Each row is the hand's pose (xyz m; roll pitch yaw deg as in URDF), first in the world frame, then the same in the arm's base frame.
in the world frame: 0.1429 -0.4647 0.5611 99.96 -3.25 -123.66
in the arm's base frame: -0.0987 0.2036 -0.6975 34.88 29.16 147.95
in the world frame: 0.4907 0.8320 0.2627 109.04 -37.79 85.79
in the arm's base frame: 0.9371 0.0102 0.1864 -132.28 -59.88 -90.26
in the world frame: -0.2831 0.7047 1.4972 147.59 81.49 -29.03
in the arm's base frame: -0.3843 -0.1638 0.7887 -71.95 26.54 36.50
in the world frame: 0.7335 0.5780 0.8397 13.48 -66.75 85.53
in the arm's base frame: 0.5332 -0.5192 0.0719 158.21 -39.75 -123.72
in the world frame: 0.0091 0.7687 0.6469 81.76 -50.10 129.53
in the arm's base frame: 0.3901 0.1434 0.4445 -69.92 -57.25 -156.62
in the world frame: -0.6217 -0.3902 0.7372 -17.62 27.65 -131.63
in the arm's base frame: -0.5775 0.6741 -0.2845 -99.71 30.36 111.14
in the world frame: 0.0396 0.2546 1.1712 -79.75 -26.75 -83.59
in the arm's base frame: -0.2165 -0.1662 0.1683 -101.30 40.47 -158.16
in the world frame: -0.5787 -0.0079 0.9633 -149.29 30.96 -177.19
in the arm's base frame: -0.5214 0.4643 0.1053 148.54 -6.47 95.99
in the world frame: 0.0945 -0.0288 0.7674 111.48 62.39 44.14
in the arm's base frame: -0.0490 0.0719 -0.2337 174.51 8.56 16.20
